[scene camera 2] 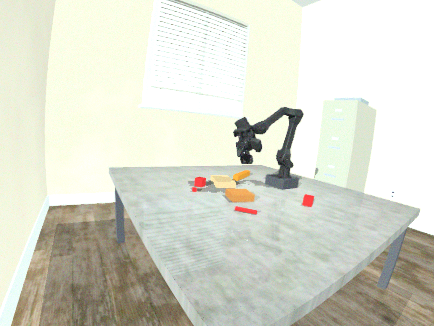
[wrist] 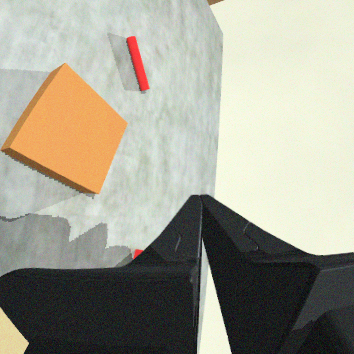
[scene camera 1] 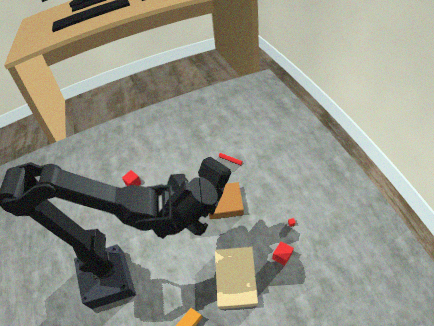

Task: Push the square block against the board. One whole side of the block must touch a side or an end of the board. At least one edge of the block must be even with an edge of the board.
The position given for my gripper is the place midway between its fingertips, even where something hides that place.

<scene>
My gripper (scene camera 1: 222, 186) is shut, with nothing in its grasp. Also in view: a square block (scene camera 1: 230, 204). A tan board (scene camera 1: 235, 275) rests on the table.
The square block shows as well in the wrist view (wrist: 67, 131). My gripper also shows in the wrist view (wrist: 198, 202).
</scene>
